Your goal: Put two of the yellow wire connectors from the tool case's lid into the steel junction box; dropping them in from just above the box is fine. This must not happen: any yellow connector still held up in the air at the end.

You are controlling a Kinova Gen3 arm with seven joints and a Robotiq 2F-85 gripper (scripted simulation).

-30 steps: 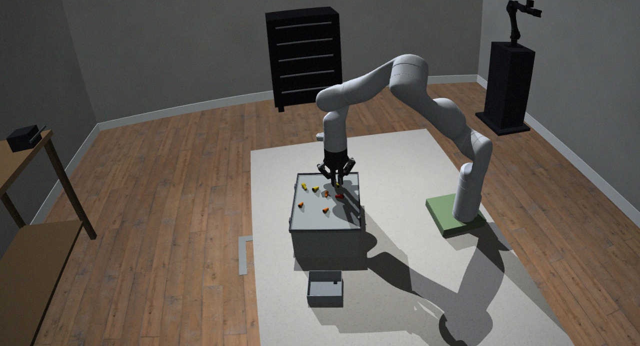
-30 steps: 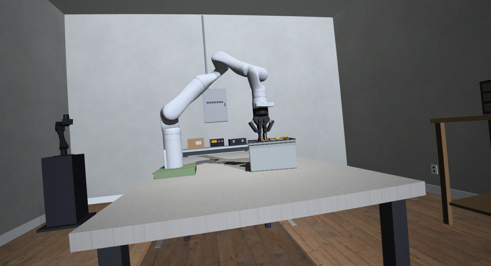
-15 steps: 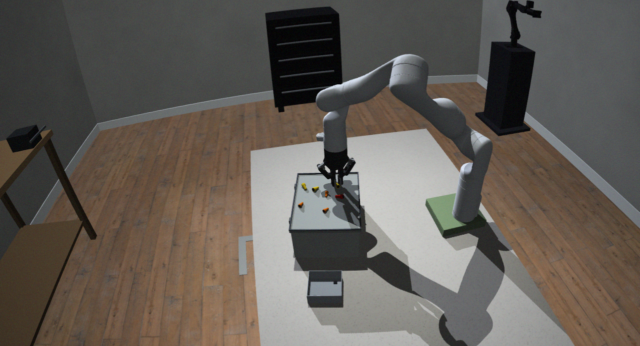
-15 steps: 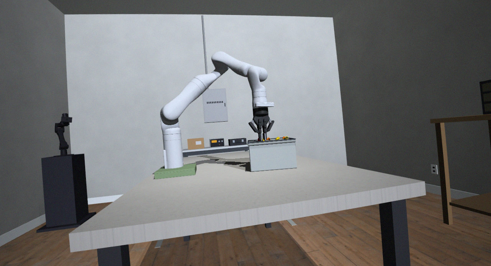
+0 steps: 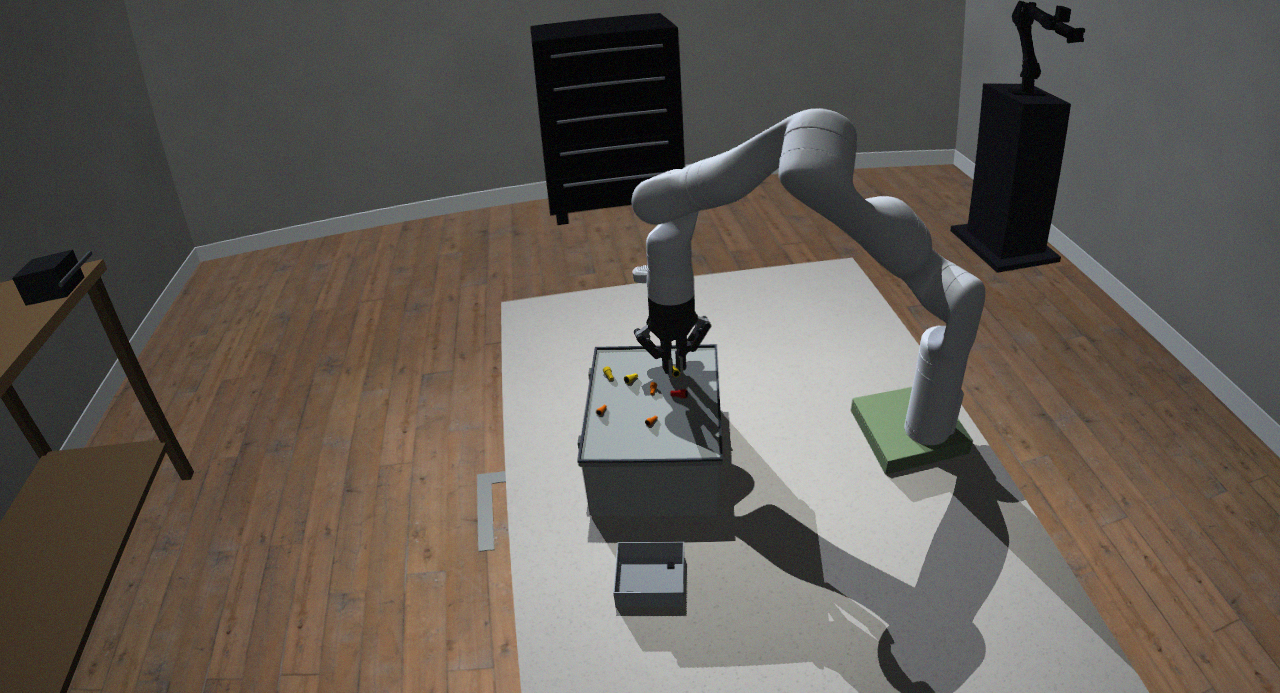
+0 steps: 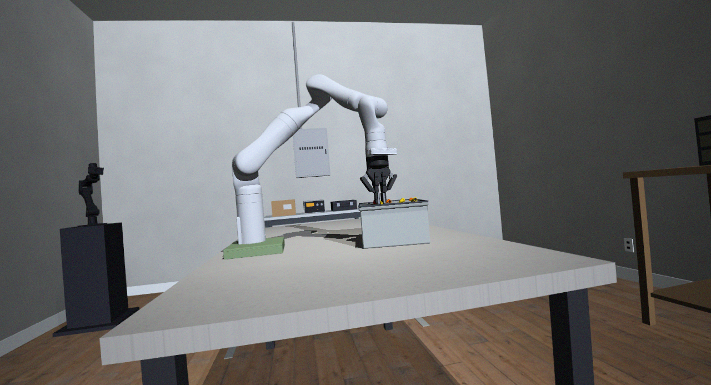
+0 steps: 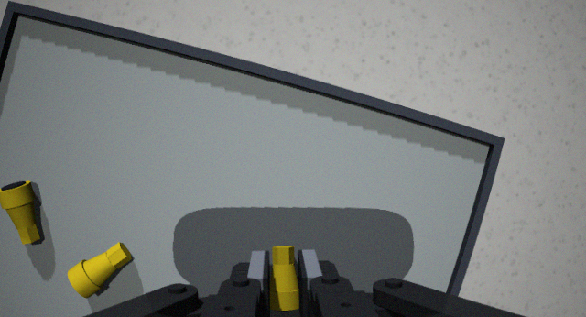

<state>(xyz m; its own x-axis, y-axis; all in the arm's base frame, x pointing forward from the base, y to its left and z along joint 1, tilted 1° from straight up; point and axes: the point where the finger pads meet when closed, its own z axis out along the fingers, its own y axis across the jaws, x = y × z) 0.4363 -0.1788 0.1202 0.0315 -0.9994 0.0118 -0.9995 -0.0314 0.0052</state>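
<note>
Now: hand 60 mm to the right of the red connector, 10 mm short of it and 10 mm above it. Also, from my hand: tool case 60 mm to the left, 60 mm below, 50 mm ahead.
</note>
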